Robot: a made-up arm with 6 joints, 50 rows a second.
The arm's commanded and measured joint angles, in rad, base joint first. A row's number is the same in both.
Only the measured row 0 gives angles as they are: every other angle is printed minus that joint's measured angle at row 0.
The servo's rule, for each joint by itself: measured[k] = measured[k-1] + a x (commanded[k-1-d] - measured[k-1]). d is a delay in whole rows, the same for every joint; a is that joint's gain. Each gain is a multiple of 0.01, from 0.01 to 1. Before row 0 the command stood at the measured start. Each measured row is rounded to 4 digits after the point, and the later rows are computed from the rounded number. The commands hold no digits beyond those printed.
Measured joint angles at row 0:
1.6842 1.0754 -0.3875 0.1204 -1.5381 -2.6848
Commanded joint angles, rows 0 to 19:
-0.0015 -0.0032 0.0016 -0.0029 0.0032 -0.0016
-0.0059 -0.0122 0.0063 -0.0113 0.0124 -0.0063
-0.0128 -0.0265 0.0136 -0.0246 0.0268 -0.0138
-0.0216 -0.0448 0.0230 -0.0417 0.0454 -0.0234
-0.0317 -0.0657 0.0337 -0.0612 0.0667 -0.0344
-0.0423 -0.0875 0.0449 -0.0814 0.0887 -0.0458
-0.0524 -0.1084 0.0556 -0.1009 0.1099 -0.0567
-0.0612 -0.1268 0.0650 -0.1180 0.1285 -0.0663
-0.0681 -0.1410 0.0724 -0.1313 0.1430 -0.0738
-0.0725 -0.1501 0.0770 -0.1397 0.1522 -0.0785
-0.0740 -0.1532 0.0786 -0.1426 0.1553 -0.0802
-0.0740 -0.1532 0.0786 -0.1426 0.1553 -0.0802
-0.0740 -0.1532 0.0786 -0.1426 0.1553 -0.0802
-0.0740 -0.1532 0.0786 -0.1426 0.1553 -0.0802
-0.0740 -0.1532 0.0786 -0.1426 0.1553 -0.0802
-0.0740 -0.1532 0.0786 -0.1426 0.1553 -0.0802
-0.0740 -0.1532 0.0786 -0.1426 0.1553 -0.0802
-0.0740 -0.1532 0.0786 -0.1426 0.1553 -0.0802
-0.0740 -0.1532 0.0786 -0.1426 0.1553 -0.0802
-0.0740 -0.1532 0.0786 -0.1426 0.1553 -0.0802
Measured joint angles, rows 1 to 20:
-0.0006 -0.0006 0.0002 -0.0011 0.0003 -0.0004
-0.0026 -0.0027 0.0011 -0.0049 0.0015 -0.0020
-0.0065 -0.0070 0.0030 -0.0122 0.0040 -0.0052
-0.0122 -0.0138 0.0060 -0.0231 0.0081 -0.0101
-0.0196 -0.0231 0.0102 -0.0372 0.0140 -0.0167
-0.0282 -0.0347 0.0154 -0.0536 0.0215 -0.0246
-0.0374 -0.0480 0.0214 -0.0711 0.0303 -0.0333
-0.0464 -0.0622 0.0279 -0.0885 0.0401 -0.0422
-0.0546 -0.0764 0.0346 -0.1043 0.0504 -0.0507
-0.0614 -0.0897 0.0410 -0.1174 0.0606 -0.0582
-0.0662 -0.1011 0.0466 -0.1267 0.0701 -0.0641
-0.0692 -0.1105 0.0514 -0.1326 0.0786 -0.0684
-0.0710 -0.1182 0.0555 -0.1363 0.0863 -0.0716
-0.0721 -0.1245 0.0590 -0.1386 0.0932 -0.0739
-0.0728 -0.1297 0.0619 -0.1401 0.0994 -0.0756
-0.0733 -0.1339 0.0644 -0.1410 0.1050 -0.0768
-0.0736 -0.1374 0.0665 -0.1416 0.1100 -0.0777
-0.0738 -0.1402 0.0683 -0.1420 0.1145 -0.0784
-0.0739 -0.1425 0.0698 -0.1422 0.1186 -0.0789
-0.0739 -0.1444 0.0711 -0.1423 0.1223 -0.0793
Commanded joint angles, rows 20 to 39:
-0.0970 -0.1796 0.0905 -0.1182 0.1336 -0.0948
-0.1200 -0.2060 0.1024 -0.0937 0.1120 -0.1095
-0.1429 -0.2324 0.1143 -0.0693 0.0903 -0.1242
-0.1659 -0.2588 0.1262 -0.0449 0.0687 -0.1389
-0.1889 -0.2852 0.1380 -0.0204 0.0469 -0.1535
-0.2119 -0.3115 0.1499 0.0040 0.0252 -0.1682
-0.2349 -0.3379 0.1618 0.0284 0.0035 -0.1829
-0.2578 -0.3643 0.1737 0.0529 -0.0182 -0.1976
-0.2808 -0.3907 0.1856 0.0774 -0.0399 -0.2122
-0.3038 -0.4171 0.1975 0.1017 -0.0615 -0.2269
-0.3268 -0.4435 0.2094 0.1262 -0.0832 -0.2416
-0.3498 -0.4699 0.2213 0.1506 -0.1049 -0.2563
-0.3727 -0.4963 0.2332 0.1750 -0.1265 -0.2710
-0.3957 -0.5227 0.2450 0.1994 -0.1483 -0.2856
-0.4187 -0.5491 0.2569 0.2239 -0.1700 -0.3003
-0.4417 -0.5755 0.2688 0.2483 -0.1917 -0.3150
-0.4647 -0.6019 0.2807 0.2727 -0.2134 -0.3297
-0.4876 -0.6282 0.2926 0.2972 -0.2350 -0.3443
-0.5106 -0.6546 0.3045 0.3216 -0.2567 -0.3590
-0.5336 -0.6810 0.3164 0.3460 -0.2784 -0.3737
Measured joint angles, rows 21 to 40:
-0.0827 -0.1507 0.0740 -0.1334 0.1234 -0.0835
-0.0969 -0.1607 0.0783 -0.1187 0.1223 -0.0905
-0.1144 -0.1736 0.0837 -0.1004 0.1191 -0.0996
-0.1340 -0.1889 0.0901 -0.0799 0.1141 -0.1102
-0.1549 -0.2062 0.0973 -0.0579 0.1074 -0.1219
-0.1766 -0.2252 0.1052 -0.0350 0.0992 -0.1344
-0.1988 -0.2455 0.1137 -0.0115 0.0896 -0.1475
-0.2212 -0.2669 0.1227 0.0123 0.0788 -0.1610
-0.2438 -0.2892 0.1321 0.0364 0.0669 -0.1748
-0.2666 -0.3122 0.1419 0.0606 0.0541 -0.1889
-0.2895 -0.3358 0.1520 0.0849 0.0404 -0.2031
-0.3124 -0.3599 0.1624 0.1092 0.0259 -0.2175
-0.3353 -0.3845 0.1730 0.1335 0.0107 -0.2319
-0.3583 -0.4094 0.1838 0.1579 -0.0052 -0.2464
-0.3813 -0.4345 0.1948 0.1823 -0.0217 -0.2610
-0.4043 -0.4599 0.2059 0.2067 -0.0387 -0.2756
-0.4273 -0.4855 0.2171 0.2311 -0.0562 -0.2902
-0.4502 -0.5112 0.2284 0.2556 -0.0741 -0.3048
-0.4732 -0.5370 0.2398 0.2800 -0.0924 -0.3194
-0.4962 -0.5629 0.2513 0.3044 -0.1110 -0.3341

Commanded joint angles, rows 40 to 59:
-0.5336 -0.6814 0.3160 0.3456 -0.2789 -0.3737
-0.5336 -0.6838 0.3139 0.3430 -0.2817 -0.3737
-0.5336 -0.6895 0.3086 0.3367 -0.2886 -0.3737
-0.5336 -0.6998 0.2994 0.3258 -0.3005 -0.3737
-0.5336 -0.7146 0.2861 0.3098 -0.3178 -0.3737
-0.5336 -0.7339 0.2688 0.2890 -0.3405 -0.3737
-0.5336 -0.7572 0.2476 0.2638 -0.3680 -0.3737
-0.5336 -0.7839 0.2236 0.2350 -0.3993 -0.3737
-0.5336 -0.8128 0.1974 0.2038 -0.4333 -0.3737
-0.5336 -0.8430 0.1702 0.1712 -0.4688 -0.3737
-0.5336 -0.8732 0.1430 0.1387 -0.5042 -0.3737
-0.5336 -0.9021 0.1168 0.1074 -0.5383 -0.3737
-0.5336 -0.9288 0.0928 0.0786 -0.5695 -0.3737
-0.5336 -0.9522 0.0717 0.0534 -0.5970 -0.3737
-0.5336 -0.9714 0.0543 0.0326 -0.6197 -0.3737
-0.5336 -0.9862 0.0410 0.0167 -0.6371 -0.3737
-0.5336 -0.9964 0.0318 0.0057 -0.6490 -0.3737
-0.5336 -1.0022 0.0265 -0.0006 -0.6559 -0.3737
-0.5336 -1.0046 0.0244 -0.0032 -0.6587 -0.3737
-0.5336 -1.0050 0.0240 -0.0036 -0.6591 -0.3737
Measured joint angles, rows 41 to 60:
-0.5104 -0.5842 0.2610 0.3196 -0.1278 -0.3448
-0.5192 -0.6021 0.2689 0.3283 -0.1432 -0.3526
-0.5247 -0.6178 0.2749 0.3314 -0.1577 -0.3583
-0.5281 -0.6326 0.2786 0.3293 -0.1720 -0.3625
-0.5302 -0.6474 0.2797 0.3221 -0.1866 -0.3655
-0.5315 -0.6630 0.2781 0.3099 -0.2020 -0.3677
-0.5323 -0.6800 0.2735 0.2928 -0.2186 -0.3693
-0.5328 -0.6987 0.2660 0.2714 -0.2367 -0.3705
-0.5331 -0.7192 0.2557 0.2464 -0.2564 -0.3714
-0.5333 -0.7415 0.2429 0.2186 -0.2776 -0.3720
-0.5334 -0.7652 0.2279 0.1890 -0.3003 -0.3725
-0.5335 -0.7898 0.2112 0.1588 -0.3241 -0.3728
-0.5335 -0.8148 0.1934 0.1291 -0.3486 -0.3730
-0.5335 -0.8395 0.1751 0.1011 -0.3734 -0.3732
-0.5335 -0.8632 0.1570 0.0758 -0.3980 -0.3733
-0.5335 -0.8853 0.1396 0.0539 -0.4219 -0.3734
-0.5335 -0.9053 0.1234 0.0361 -0.4446 -0.3735
-0.5335 -0.9227 0.1089 0.0225 -0.4657 -0.3736
-0.5335 -0.9374 0.0962 0.0130 -0.4850 -0.3736
-0.5335 -0.9496 0.0854 0.0069 -0.5024 -0.3736

